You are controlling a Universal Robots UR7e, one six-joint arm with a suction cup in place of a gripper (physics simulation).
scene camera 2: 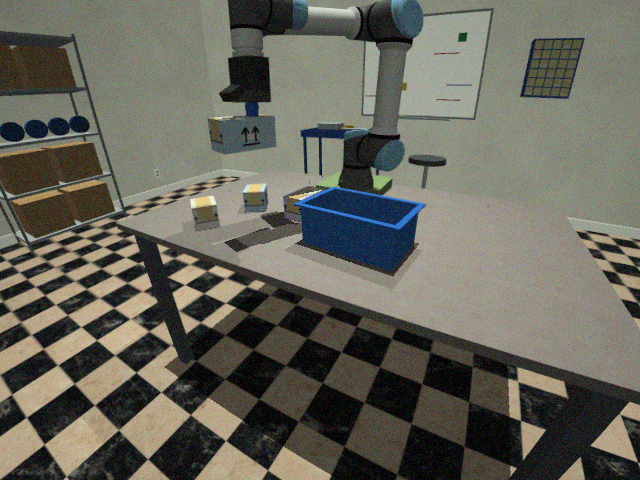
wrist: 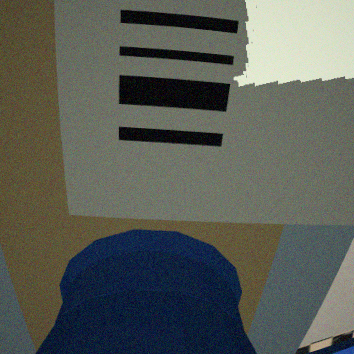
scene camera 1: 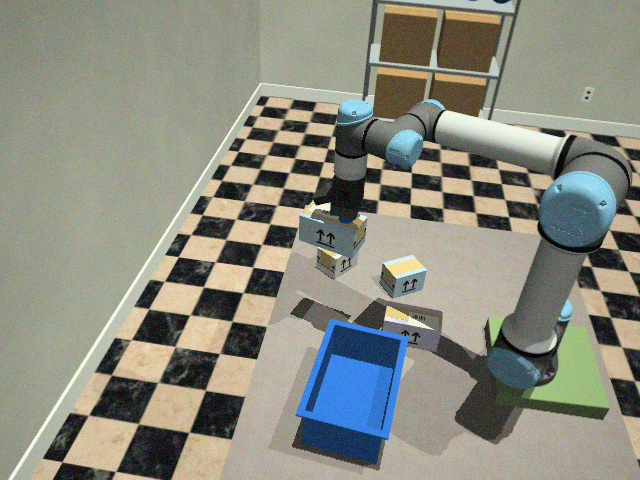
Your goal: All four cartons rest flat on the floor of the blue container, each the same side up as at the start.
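Seen in the pictures: hand, its tool point: (scene camera 2: pixel 252 121) (wrist: pixel 154 256) (scene camera 1: pixel 345 223); arm's base, origin of its link: (scene camera 2: pixel 355 184).
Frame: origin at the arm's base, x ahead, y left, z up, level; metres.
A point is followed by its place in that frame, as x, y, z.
My gripper (scene camera 1: pixel 346 220) (scene camera 2: pixel 252 112) (wrist: pixel 150 290) is a blue suction cup, shut on the top of a large light-blue carton (scene camera 1: pixel 330 236) @(0.539, 0.009, 0.268) (scene camera 2: pixel 248 135) @(0.559, 0.004, 0.259) (wrist: pixel 200 190) @(0.536, -0.039, 0.303). That carton hangs level, high above the table, its arrows pointing up. A small white carton (scene camera 1: pixel 336 262) @(0.561, -0.196, 0.024) (scene camera 2: pixel 205 211) @(0.596, -0.210, 0.020) stands on the table at the far left, partly hidden by the held carton in scene camera 1. A small light-blue carton (scene camera 1: pixel 404 277) @(0.353, -0.188, 0.032) (scene camera 2: pixel 255 197) @(0.397, -0.194, 0.014) stands beside it. A lilac carton (scene camera 1: pixel 413 332) @(0.294, 0.005, 0.013) (scene camera 2: pixel 293 206) @(0.377, -0.024, 0.008) stands close to the blue container (scene camera 1: pixel 343 434) @(0.390, 0.379, 0.033) (scene camera 2: pixel 356 242) @(0.484, 0.284, 0.008). The container's visible floor holds no carton.
The grey table (scene camera 1: pixel 434 237) @(0.295, -0.526, -0.042) (scene camera 2: pixel 491 279) @(0.379, 0.594, -0.042) bears the container and three cartons. A green base plate (scene camera 1: pixel 573 361) @(-0.118, -0.039, 0.006) (scene camera 2: pixel 382 183) @(-0.088, 0.085, 0.000) under the arm is at the right in scene camera 1. A shelf unit (scene camera 1: pixel 434 67) (scene camera 2: pixel 98 124) stands away from the table.
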